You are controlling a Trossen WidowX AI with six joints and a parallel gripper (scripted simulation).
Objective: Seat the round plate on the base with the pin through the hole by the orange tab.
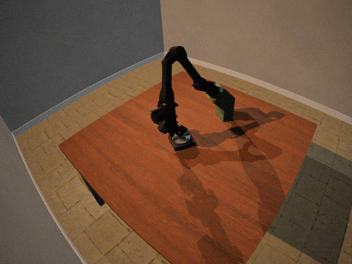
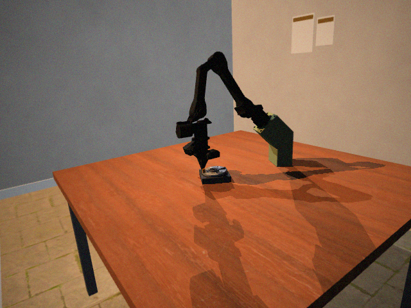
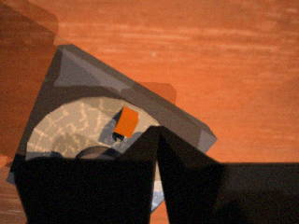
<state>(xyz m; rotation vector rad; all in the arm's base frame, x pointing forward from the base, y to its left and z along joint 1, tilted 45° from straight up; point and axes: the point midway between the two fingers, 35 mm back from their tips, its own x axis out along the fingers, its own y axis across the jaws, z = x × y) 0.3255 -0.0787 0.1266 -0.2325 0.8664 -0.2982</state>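
Now: the round pale plate 40 mm to the left of my hand, 40 mm below it and 30 mm behind it. From my hand the other things lie so: round central hub (40 mm to the left, 40 mm below, 30 mm behind); then dark square base (60 mm below, 40 mm to the left, 30 mm behind).
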